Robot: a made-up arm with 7 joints.
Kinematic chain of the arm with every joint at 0, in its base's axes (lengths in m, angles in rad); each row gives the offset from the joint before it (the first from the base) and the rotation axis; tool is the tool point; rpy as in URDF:
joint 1: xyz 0 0 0.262 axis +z
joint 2: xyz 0 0 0 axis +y
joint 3: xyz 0 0 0.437 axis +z
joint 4: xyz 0.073 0 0 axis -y
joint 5: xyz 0.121 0 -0.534 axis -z
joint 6: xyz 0 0 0 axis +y
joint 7: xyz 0.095 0 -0.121 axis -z
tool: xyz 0 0 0 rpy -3.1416 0 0
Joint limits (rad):
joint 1: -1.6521..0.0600
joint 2: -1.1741..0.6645
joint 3: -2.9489..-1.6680
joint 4: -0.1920..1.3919
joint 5: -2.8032..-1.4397
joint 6: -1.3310..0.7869
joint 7: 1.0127..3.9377
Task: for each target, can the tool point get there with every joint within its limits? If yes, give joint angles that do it. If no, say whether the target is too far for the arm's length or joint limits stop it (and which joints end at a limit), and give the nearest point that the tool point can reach.
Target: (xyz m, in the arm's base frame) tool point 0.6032 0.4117 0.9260
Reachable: no: joint limits stop it (at a limit: joint 1, joint 2, joint 3, joint 6) | nearest point -0.0859 0.4473 0.8732 | short by 0.692 m
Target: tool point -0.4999 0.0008 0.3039
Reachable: yes | joints -1.0445 -0.4129 -2.2635 0.8812 -2.2963 -1.1632 2.2715
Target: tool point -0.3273 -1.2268 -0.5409
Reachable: no: too far | nearest point -0.3737 -0.6258 -0.0511 | short by 0.777 m
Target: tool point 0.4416 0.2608 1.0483
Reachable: no: joint limits stop it (at a limit: joint 1, joint 2, joint 3, joint 4, joint 6) | nearest point -0.1019 0.3402 1.0713 | short by 0.550 m
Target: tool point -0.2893 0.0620 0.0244
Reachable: yes | joints -1.2772 -0.7293 -2.7734 0.3083 -1.7304 -0.6323 1.6034
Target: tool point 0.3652 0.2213 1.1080
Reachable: no: joint limits stop it (at a limit: joint 1, joint 2, joint 3, joint 4, joint 6) | nearest point -0.1022 0.3388 1.0738 | short by 0.483 m
